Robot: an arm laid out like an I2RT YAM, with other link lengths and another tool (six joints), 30 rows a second.
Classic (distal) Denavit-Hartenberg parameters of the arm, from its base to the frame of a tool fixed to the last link. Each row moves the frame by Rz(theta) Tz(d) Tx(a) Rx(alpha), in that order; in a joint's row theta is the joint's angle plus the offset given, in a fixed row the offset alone. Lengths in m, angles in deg.
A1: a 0.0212; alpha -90; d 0.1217; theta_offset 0
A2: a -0.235; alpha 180; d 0; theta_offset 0
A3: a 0.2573; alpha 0; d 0; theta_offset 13.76
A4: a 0.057; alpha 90; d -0.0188; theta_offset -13.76
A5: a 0; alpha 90; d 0.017; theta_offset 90
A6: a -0.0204; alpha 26; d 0.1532; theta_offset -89.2
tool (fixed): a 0; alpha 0; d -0.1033; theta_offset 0
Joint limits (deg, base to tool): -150..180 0..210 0..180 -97..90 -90..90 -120..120
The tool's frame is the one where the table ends.
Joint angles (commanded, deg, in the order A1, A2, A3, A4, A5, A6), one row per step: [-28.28 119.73 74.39 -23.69 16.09 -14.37]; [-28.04 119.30 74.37 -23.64 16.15 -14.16]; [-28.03 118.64 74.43 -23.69 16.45 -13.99]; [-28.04 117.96 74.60 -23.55 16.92 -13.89]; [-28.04 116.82 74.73 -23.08 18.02 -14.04]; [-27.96 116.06 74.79 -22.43 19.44 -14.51]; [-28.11 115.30 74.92 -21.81 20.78 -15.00]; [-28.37 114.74 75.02 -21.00 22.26 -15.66]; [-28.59 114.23 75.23 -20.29 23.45 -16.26]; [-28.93 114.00 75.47 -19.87 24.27 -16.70]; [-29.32 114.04 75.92 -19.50 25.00 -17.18]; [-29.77 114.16 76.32 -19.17 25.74 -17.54]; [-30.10 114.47 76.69 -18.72 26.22 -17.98]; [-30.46 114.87 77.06 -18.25 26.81 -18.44]
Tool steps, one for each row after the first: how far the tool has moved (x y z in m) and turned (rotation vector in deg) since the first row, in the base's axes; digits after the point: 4 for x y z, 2 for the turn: [0.0010 0.0012 0.0025 -0.23 -0.46 0.03]; [0.0011 0.0010 0.0070 -0.76 -1.00 -0.22]; [0.0018 0.0002 0.0123 -1.59 -1.71 -0.50]; [0.0025 -0.0012 0.0212 -3.33 -2.71 -0.80]; [0.0033 -0.0023 0.0279 -5.25 -3.19 -0.90]; [0.0034 -0.0046 0.0350 -7.12 -3.71 -1.22]; [0.0031 -0.0075 0.0411 -9.11 -4.04 -1.61]; [0.0032 -0.0102 0.0470 -10.84 -4.46 -1.92]; [0.0026 -0.0131 0.0508 -11.99 -4.63 -2.31]; [0.0026 -0.0166 0.0538 -13.03 -4.70 -2.68]; [0.0020 -0.0202 0.0560 -13.98 -4.66 -3.22]; [0.0022 -0.0233 0.0567 -14.68 -4.62 -3.45]; [0.0023 -0.0265 0.0569 -15.44 -4.44 -3.74]
